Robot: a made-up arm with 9 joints. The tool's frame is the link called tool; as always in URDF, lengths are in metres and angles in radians.
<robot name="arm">
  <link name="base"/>
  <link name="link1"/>
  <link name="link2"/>
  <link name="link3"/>
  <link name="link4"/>
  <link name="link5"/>
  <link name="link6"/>
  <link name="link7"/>
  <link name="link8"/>
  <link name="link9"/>
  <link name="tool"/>
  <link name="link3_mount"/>
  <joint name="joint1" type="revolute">
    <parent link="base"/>
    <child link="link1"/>
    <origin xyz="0 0 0.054"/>
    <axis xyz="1 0 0"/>
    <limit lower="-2.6" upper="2.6" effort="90" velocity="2.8"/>
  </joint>
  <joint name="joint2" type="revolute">
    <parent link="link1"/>
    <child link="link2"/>
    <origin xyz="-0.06 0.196 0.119"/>
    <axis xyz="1 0 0"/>
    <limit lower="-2.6" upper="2.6" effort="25" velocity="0.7"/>
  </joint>
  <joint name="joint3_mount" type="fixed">
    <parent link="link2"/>
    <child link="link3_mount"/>
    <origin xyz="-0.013 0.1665 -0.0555"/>
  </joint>
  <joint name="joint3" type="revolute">
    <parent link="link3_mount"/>
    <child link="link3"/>
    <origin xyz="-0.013 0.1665 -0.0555"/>
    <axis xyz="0 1 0"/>
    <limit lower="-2.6" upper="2.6" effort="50" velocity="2.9"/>
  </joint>
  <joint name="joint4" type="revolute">
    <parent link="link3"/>
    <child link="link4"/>
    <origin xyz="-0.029 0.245 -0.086"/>
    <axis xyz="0 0 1"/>
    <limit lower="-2.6" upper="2.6" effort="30" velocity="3"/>
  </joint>
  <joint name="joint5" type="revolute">
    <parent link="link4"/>
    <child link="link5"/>
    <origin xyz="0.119 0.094 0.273"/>
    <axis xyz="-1 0 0"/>
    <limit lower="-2.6" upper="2.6" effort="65" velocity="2.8"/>
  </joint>
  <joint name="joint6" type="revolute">
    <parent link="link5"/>
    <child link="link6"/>
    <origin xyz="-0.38 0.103 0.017"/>
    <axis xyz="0 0 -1"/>
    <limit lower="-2.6" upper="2.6" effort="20" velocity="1.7"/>
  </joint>
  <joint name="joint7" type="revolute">
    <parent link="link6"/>
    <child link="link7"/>
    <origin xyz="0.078 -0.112 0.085"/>
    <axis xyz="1 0 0"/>
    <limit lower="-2.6" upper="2.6" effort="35" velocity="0.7"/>
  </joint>
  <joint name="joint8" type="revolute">
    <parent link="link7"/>
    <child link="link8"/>
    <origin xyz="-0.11 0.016 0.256"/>
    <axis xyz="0 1 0"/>
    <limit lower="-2.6" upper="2.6" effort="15" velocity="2.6"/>
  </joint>
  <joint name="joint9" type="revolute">
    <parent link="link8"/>
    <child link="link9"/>
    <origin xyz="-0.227 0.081 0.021"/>
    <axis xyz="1 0 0"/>
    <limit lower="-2.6" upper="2.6" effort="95" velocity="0.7"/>
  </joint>
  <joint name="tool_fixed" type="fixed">
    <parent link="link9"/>
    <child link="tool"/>
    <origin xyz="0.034 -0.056 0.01"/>
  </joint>
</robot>
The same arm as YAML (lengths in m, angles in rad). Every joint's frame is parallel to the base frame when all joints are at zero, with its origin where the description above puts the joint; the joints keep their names.
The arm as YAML. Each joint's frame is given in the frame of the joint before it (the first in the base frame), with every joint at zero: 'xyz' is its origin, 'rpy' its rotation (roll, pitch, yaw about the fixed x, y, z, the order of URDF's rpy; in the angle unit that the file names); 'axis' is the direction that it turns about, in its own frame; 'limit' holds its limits. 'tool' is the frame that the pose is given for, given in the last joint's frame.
units:
  length: m
  angle: rad
joints:
  - name: joint1
    type: revolute
    origin:
      xyz: [0.0, 0.0, 0.054]
      rpy: [0.0, 0.0, 0.0]
    axis: "+x"
    limit:
      lower: -2.6
      upper: 2.6
  - name: joint2
    type: revolute
    origin:
      xyz: [-0.06, 0.196, 0.119]
      rpy: [0.0, 0.0, 0.0]
    axis: "+x"
    limit:
      lower: -2.6
      upper: 2.6
  - name: joint3
    type: revolute
    origin:
      xyz: [-0.026, 0.333, -0.111]
      rpy: [0.0, 0.0, 0.0]
    axis: "+y"
    limit:
      lower: -2.6
      upper: 2.6
  - name: joint4
    type: revolute
    origin:
      xyz: [-0.029, 0.245, -0.086]
      rpy: [0.0, 0.0, 0.0]
    axis: "+z"
    limit:
      lower: -2.6
      upper: 2.6
  - name: joint5
    type: revolute
    origin:
      xyz: [0.119, 0.094, 0.273]
      rpy: [0.0, 0.0, 0.0]
    axis: "-x"
    limit:
      lower: -2.6
      upper: 2.6
  - name: joint6
    type: revolute
    origin:
      xyz: [-0.38, 0.103, 0.017]
      rpy: [0.0, 0.0, 0.0]
    axis: "-z"
    limit:
      lower: -2.6
      upper: 2.6
  - name: joint7
    type: revolute
    origin:
      xyz: [0.078, -0.112, 0.085]
      rpy: [0.0, 0.0, 0.0]
    axis: "+x"
    limit:
      lower: -2.6
      upper: 2.6
  - name: joint8
    type: revolute
    origin:
      xyz: [-0.11, 0.016, 0.256]
      rpy: [0.0, 0.0, 0.0]
    axis: "+y"
    limit:
      lower: -2.6
      upper: 2.6
  - name: joint9
    type: revolute
    origin:
      xyz: [-0.227, 0.081, 0.021]
      rpy: [0.0, 0.0, 0.0]
    axis: "+x"
    limit:
      lower: -2.6
      upper: 2.6
tool:
  origin:
    xyz: [0.034, -0.056, 0.01]
    rpy: [0.0, 0.0, 0.0]

